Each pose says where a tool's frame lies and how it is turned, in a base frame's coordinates. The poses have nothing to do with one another.
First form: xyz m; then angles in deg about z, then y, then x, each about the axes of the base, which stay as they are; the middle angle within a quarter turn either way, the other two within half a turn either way.
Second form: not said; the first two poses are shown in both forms.
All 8 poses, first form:
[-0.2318 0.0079 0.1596 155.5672 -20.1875 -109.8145]
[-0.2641 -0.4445 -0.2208 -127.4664 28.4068 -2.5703]
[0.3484 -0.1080 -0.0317 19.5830 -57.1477 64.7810]
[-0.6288 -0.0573 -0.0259 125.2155 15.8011 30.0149]
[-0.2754 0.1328 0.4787 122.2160 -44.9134 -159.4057]
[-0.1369 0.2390 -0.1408 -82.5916 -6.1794 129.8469]
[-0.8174 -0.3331 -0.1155 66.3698 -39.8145 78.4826]
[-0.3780 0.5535 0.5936 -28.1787 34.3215 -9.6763]
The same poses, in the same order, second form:
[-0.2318 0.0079 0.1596 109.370 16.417 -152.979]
[-0.2641 -0.4445 -0.2208 -21.714 -18.947 -124.451]
[0.3484 -0.1080 -0.0317 72.485 -39.826 -48.280]
[-0.6288 -0.0573 -0.0259 -6.561 -33.000 131.422]
[-0.2754 0.1328 0.4787 131.599 -3.138 -112.216]
[-0.1369 0.2390 -0.1408 177.250 50.376 78.404]
[-0.8174 -0.3331 -0.1155 60.908 -71.613 -12.554]
[-0.3780 0.5535 0.5936 -26.765 24.240 -37.023]

